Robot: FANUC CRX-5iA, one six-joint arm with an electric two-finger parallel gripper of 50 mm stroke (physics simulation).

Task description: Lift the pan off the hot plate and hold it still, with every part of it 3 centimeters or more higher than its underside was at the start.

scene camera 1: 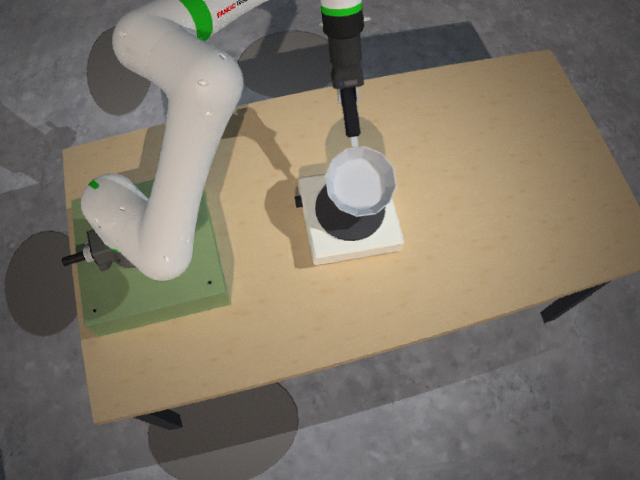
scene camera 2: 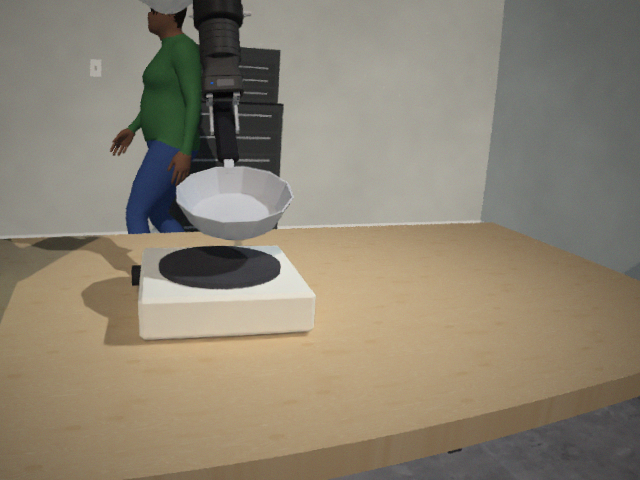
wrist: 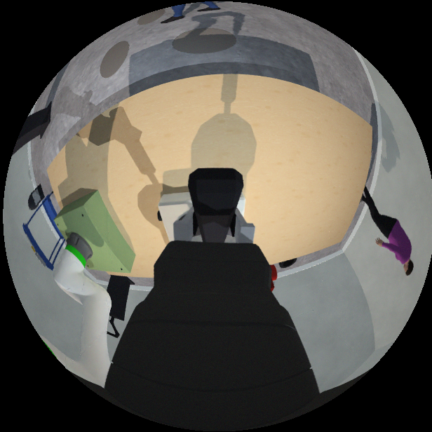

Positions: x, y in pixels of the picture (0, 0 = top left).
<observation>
A light grey pan shows in scene camera 1, in scene camera 2 and in the wrist view [214, 192]. The same spot on the light grey pan: [scene camera 1: 360, 181] is [scene camera 2: 236, 211].
</observation>
